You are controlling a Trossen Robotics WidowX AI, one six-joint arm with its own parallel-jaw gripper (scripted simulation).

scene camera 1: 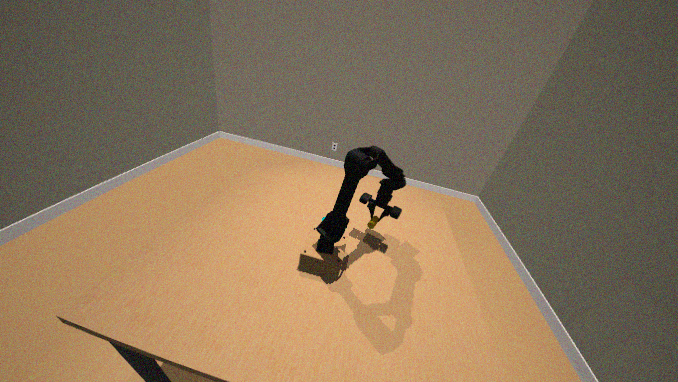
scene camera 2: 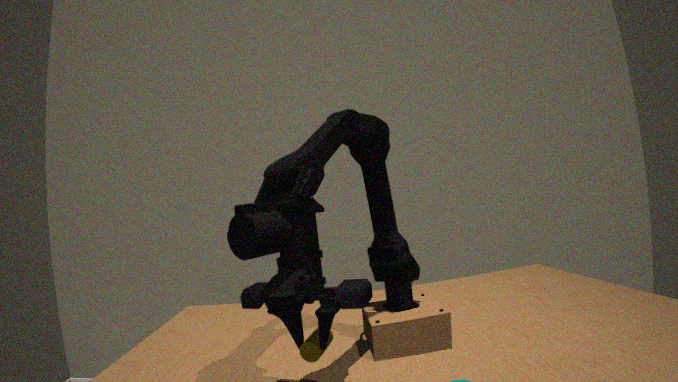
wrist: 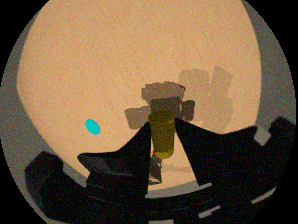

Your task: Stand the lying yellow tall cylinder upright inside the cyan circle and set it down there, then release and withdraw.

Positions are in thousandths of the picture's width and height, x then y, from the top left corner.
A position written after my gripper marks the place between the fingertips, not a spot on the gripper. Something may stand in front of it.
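You'd find my gripper (scene camera 2: 461,915), (wrist: 545,547) carrying a yellow tall cylinder (wrist: 549,551).
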